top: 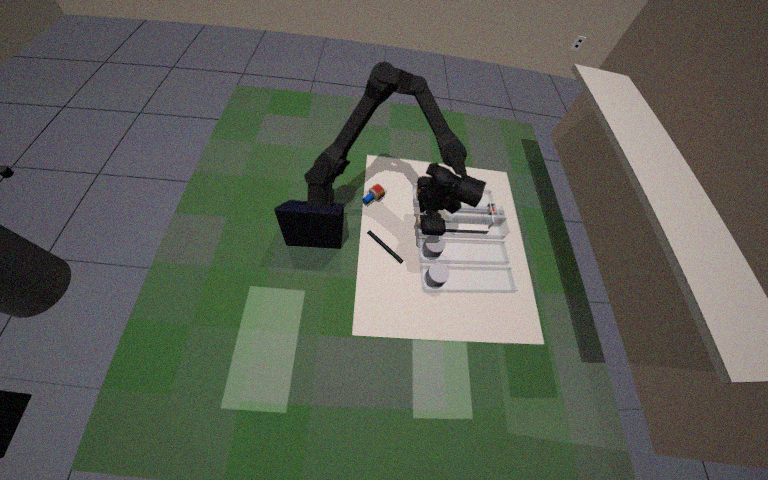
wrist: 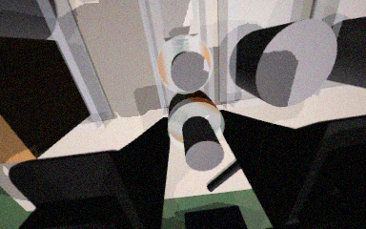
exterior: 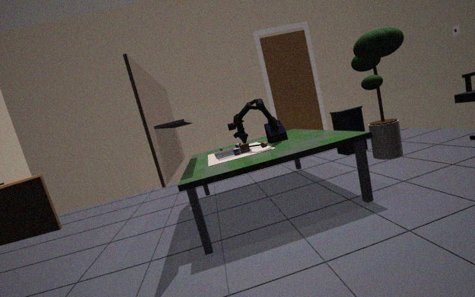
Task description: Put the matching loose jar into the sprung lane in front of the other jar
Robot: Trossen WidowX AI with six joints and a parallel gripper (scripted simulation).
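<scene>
My gripper tip is now 130 mm to the right of the brown box, 40 mm short of it and 10 mm above it. Round my gripper tip: red-and-blue jar (150 mm behind, 110 mm to the left, 30 mm below); then sprung lane (160 mm ahead, 30 mm to the left, 30 mm below); then black stick (110 mm behind, 70 mm to the right, 40 mm below).
</scene>
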